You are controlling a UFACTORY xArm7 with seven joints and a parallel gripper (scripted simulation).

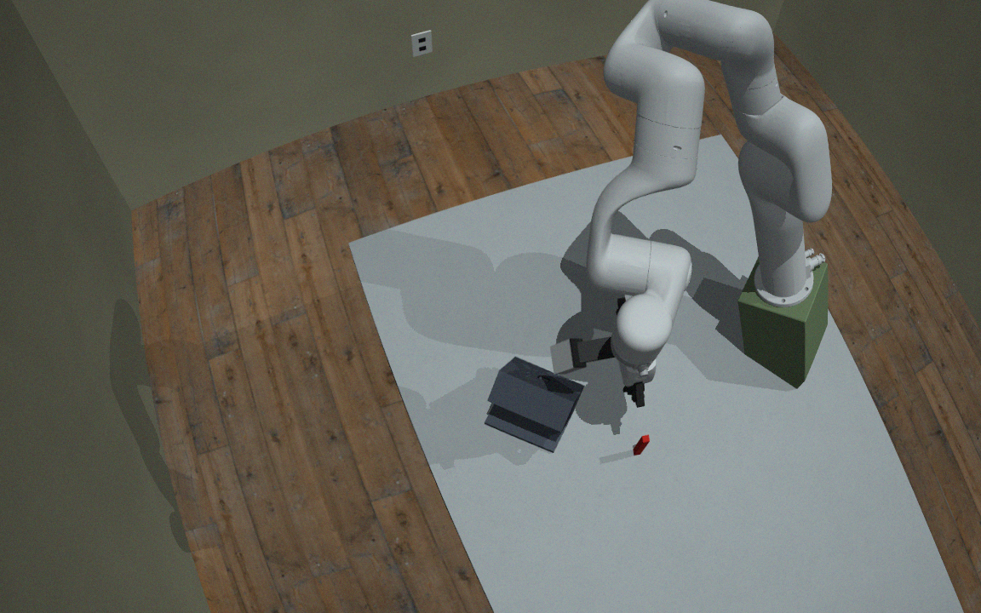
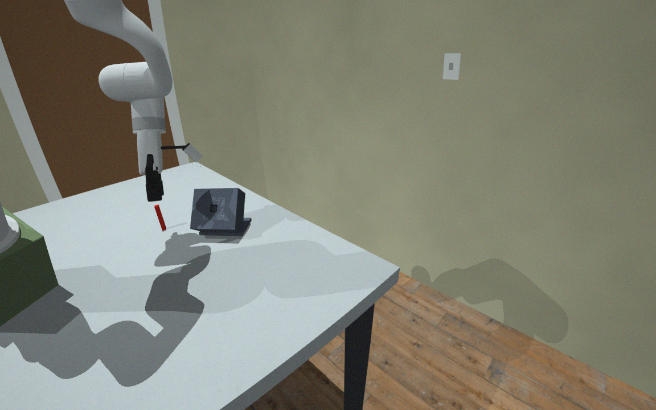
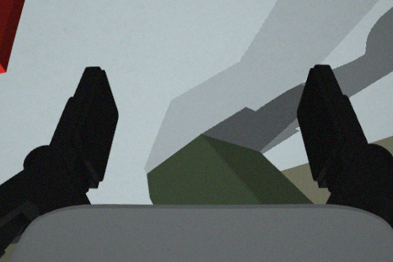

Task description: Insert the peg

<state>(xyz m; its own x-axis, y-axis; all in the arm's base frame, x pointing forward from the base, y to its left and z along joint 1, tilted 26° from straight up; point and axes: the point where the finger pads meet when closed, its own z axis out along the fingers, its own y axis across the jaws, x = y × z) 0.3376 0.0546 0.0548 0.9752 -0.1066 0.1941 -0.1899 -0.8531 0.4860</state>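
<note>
My gripper is now 12 cm to the right of the red peg and 11 cm above it.
</note>
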